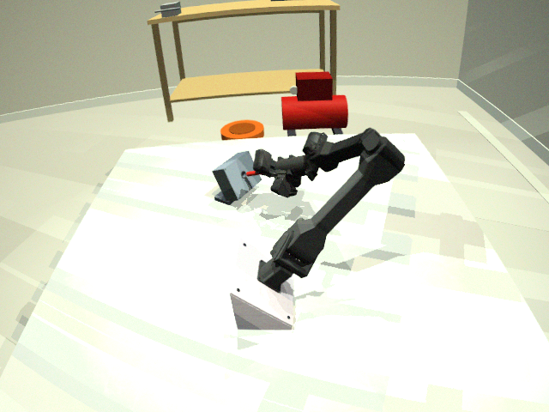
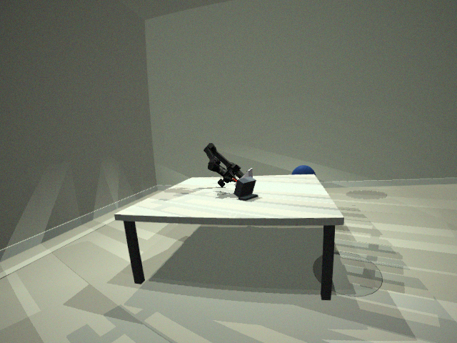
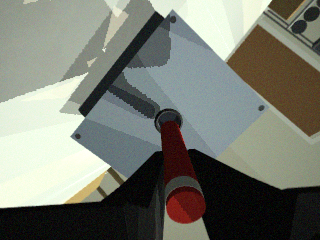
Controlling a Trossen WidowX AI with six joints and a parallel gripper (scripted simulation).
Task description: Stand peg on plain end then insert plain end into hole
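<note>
Now: gripper tip 40 mm short of the sloped grey panel, 70 mm to the right of it and 30 mm above it. Also, from my gripper tip: red peg (10 mm behind, 10 mm to the right, 10 mm above).
</note>
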